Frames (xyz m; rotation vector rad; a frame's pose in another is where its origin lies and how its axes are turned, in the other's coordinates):
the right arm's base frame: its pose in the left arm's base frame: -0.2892 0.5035 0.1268 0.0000 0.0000 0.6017
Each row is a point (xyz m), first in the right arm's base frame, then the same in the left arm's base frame.
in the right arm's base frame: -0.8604 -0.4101 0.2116
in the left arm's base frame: -0.7664 -0.3216 0.3384
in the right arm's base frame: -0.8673 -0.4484 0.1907
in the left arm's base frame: -0.7504 -0.3571 0.3175
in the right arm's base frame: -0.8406 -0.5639 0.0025
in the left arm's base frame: -0.6630 -0.4372 0.1293
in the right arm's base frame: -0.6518 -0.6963 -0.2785
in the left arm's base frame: -0.4324 -0.4395 -0.1517
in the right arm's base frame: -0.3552 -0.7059 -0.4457
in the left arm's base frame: -0.1824 -0.2795 -0.3189
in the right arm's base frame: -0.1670 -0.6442 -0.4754
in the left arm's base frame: -0.0622 -0.1221 -0.3486
